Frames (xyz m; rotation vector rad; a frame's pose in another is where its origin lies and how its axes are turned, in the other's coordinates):
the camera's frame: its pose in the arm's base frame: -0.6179 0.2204 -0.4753 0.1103 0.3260 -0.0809
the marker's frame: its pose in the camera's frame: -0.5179 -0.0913 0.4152 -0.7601 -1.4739 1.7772
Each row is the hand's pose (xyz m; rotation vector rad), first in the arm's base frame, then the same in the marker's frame.
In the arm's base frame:
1: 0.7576 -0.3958 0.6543 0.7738 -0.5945 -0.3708
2: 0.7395 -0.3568 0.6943 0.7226 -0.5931 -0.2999
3: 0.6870 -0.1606 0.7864 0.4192 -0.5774 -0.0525
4: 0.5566 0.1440 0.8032 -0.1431 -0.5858 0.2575
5: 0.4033 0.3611 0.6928 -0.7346 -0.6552 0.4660
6: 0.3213 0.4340 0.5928 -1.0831 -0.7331 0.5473
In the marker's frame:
1: -1.1053 -1.3195 -0.8170 0.1226 0.2673 -2.3480
2: -1.0535 -1.3462 -0.8096 0.1429 0.3055 -2.2670
3: -0.8397 -1.4008 -0.8422 0.1495 0.5367 -1.9141
4: -0.5174 -1.3509 -0.9032 0.0224 0.8628 -1.3247
5: -0.2909 -1.1790 -0.9473 -0.2282 1.0770 -0.7430
6: -0.2167 -1.0514 -0.9627 -0.4188 1.1399 -0.4109

